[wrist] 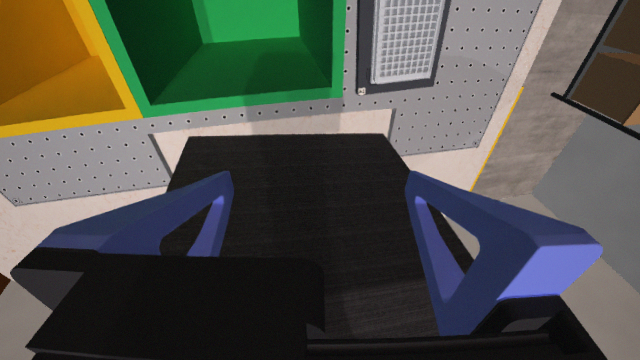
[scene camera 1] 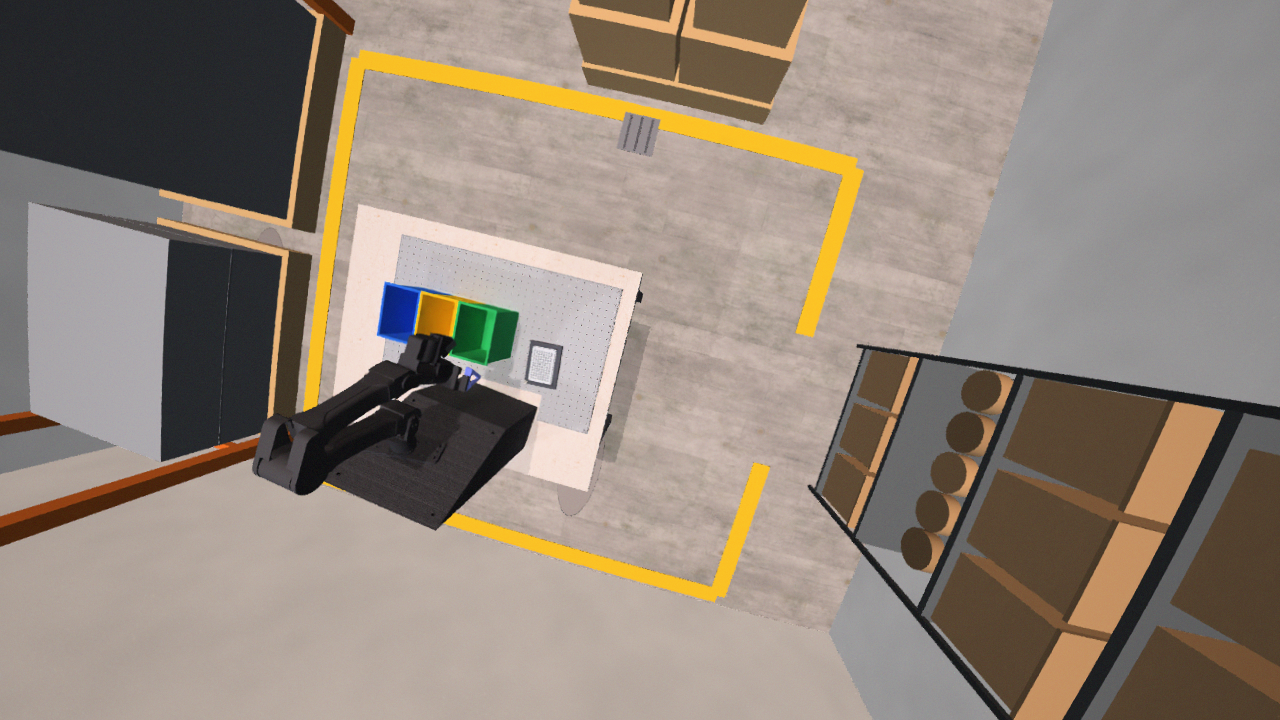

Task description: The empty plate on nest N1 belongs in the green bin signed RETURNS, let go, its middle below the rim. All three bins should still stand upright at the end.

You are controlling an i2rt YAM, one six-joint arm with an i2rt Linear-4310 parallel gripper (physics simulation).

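Where they show: gripper, fingertip midpoint: (wrist: 319, 180) (scene camera 1: 466, 372); arm's base at its link origin: (scene camera 1: 404, 446).
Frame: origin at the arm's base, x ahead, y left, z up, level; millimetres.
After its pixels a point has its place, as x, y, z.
The empty plate (scene camera 1: 542, 365) @(172, -266, -364) (wrist: 407, 40) @(162, -260, -364), a pale gridded rectangle, lies in a dark-framed nest (scene camera 1: 545, 342) (wrist: 364, 50) right of the bins. The green bin (scene camera 1: 503, 335) @(285, -158, -298) (wrist: 240, 103) @(212, -74, -209) stands upright and open-topped, its visible inside empty; its sign cannot be read. The yellow bin (scene camera 1: 438, 313) @(363, 77, -303) (wrist: 70, 124) @(240, 31, -209) and blue bin (scene camera 1: 399, 311) @(373, 209, -284) stand upright in a row to its left. My gripper (scene camera 1: 465, 377) @(181, -107, -149) (wrist: 319, 180) @(181, -107, -149) is wide open and empty, near the front of the green bin and over the black base in the wrist view. The arm partly hides the bins' front in the scene view.
The black wedge-shaped base (scene camera 1: 483, 429) @(15, -167, -114) (wrist: 300, 200) @(69, -72, -251) stands at the table's front edge. A grey perforated board (scene camera 1: 572, 308) @(374, -377, -389) (wrist: 450, 120) @(-2, -346, -389) lies under the bins and nest on the pale table (scene camera 1: 554, 456) @(-187, -281, -402). A shelf rack with boxes stands far right.
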